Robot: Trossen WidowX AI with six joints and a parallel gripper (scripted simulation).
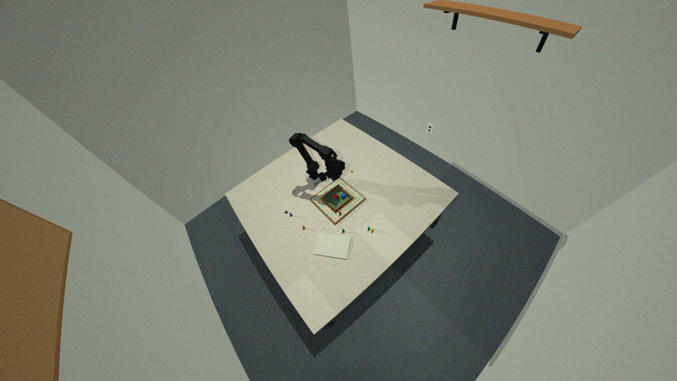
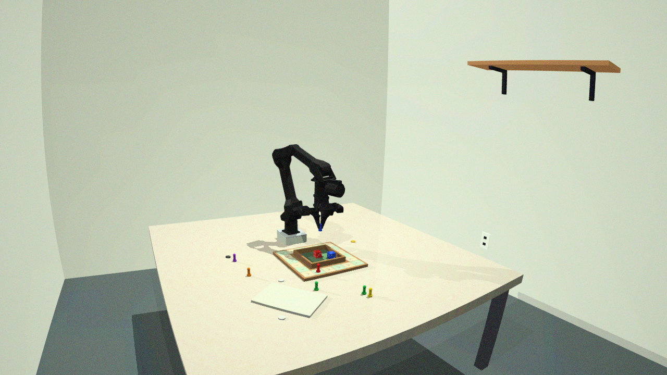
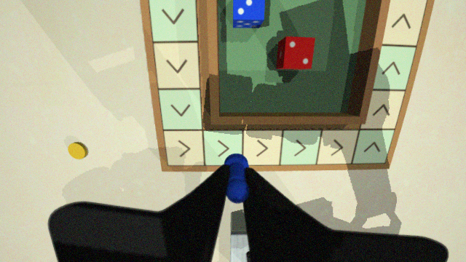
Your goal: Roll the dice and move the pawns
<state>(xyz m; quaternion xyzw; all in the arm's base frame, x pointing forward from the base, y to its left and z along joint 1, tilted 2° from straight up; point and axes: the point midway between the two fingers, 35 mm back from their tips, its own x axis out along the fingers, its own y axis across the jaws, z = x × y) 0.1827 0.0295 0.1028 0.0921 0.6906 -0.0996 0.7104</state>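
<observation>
The green tray lies 10 cm below my gripper tip, 8 cm ahead of it and 7 cm to the right of it. Round my gripper tip: white card (35 cm to the right, 29 cm ahead, 10 cm below); red pawn (19 cm ahead, 15 cm to the right, 8 cm below); blue pawn (1 cm above).
</observation>
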